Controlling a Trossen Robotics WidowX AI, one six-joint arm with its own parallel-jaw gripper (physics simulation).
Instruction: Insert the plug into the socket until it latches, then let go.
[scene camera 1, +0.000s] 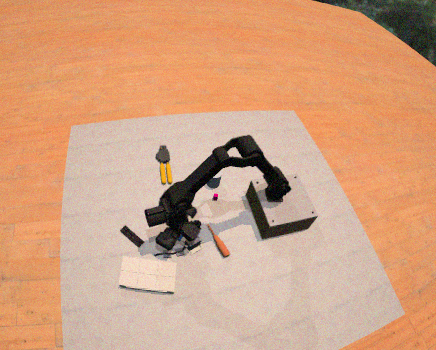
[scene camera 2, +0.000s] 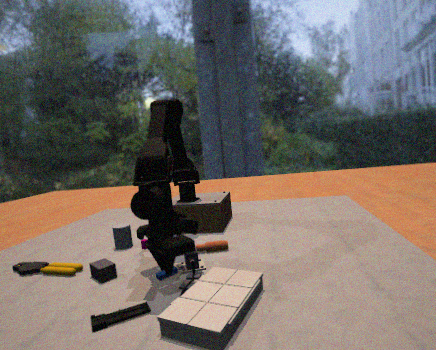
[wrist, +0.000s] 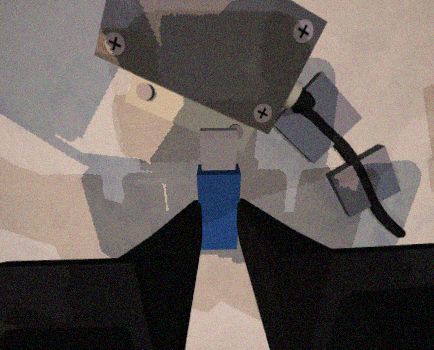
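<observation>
The plug has a blue body and a flat grey metal tip, which points toward the socket in the wrist view. The socket is a dark grey box with screws in its top, on a pale base. The metal tip shows outside the box, close to its lower edge in the wrist view; the socket's opening is hidden. My gripper is shut on the blue plug, one finger against each side, low over the mat. In scene camera 1 the arm mostly covers the plug.
A black cable curves from the socket past two grey blocks. A tiled block, black bar and orange screwdriver lie nearby. Pliers, a dark cube, grey cylinder and magenta cube are farther off.
</observation>
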